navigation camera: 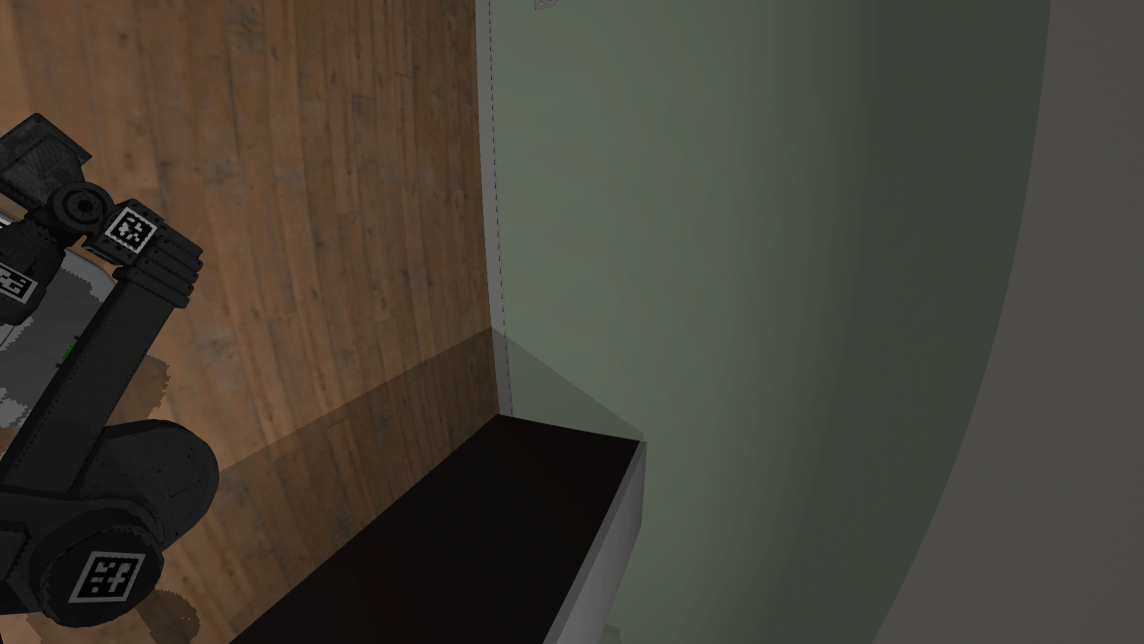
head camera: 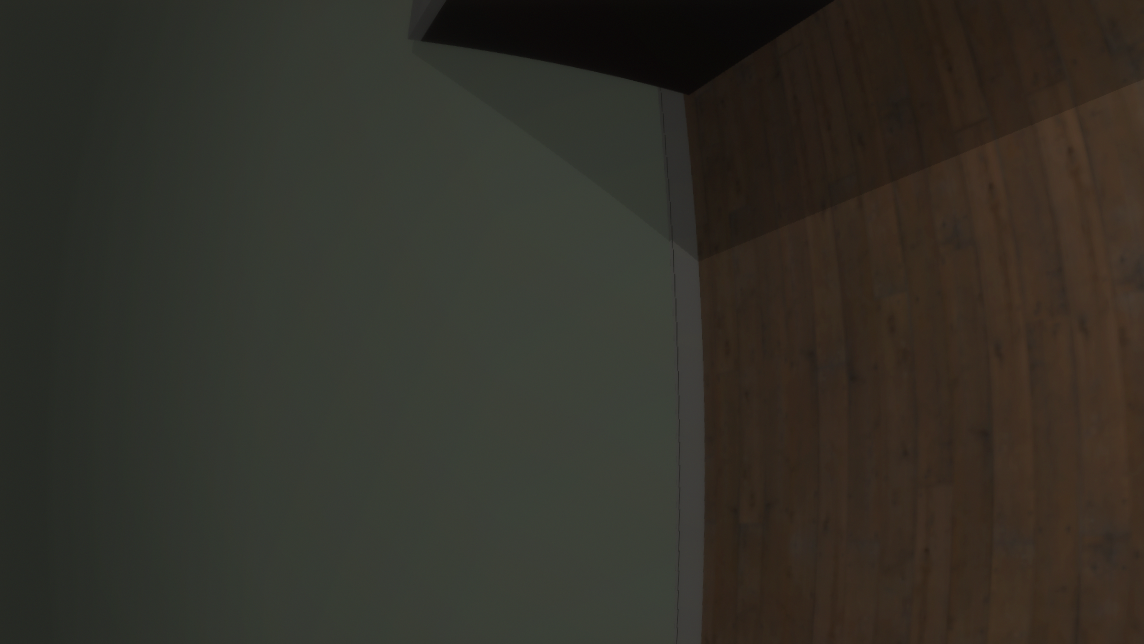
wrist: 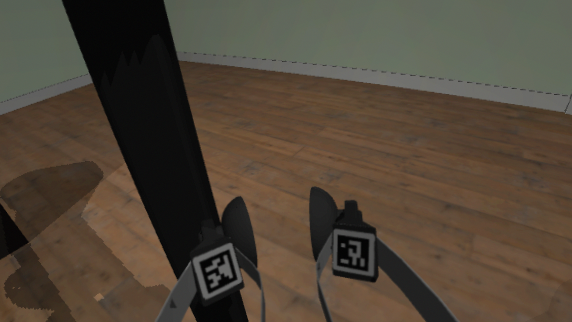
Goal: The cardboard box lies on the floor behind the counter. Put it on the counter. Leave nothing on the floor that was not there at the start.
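Places are measured from the robot's base along level axes (x back, y right, z up), in centimetres.
Pixels of known places: gripper, fingertip midpoint: (wrist: 279, 216).
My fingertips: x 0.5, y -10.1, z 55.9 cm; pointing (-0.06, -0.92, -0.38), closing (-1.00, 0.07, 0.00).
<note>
Behind a point stands the place of what it marks.
The cardboard box does not show in the head, navigation or wrist view. A tall piece with a near-black side and a light grey edge, possibly the counter, shows in part at the top of the head view (head camera: 608, 40) {x 196.9, y 33.2, z 39.0 cm} and at the bottom of the navigation view (navigation camera: 448, 544) {x 141.2, y -21.5, z 37.1 cm}. It meets the wall at one end. My gripper (wrist: 279, 216) {x 0.5, y -10.1, z 55.9 cm} is open in the wrist view, its two fingertips apart with wooden floor showing between them. The gripper's fingers cannot be made out in the navigation view.
A green wall (head camera: 400, 320) {x 159.5, y 104.4, z 85.5 cm} (navigation camera: 680, 240) {x 141.4, y 122.9, z 102.1 cm} (wrist: 350, 30) {x -74.5, y -195.3, z 33.1 cm} with a pale skirting board (head camera: 690, 400) {x 146.8, y 115.6, z 4.7 cm} (navigation camera: 485, 160) {x 111.7, y 151.4, z 3.2 cm} (wrist: 375, 77) {x -87.0, y -180.5, z 4.4 cm} borders the wooden floor (head camera: 920, 400) {x 81.9, y 64.6, z 0.0 cm} (navigation camera: 360, 200) {x 67.5, y 82.1, z 0.0 cm} (wrist: 400, 150) {x -60.9, y -97.4, z 0.0 cm}. My black mast (wrist: 145, 125) {x 6.7, y -11.6, z 62.3 cm} rises beside the gripper. My folded wrist (navigation camera: 80, 204) {x 2.1, y 15.0, z 72.1 cm} is at the left of the navigation view.
</note>
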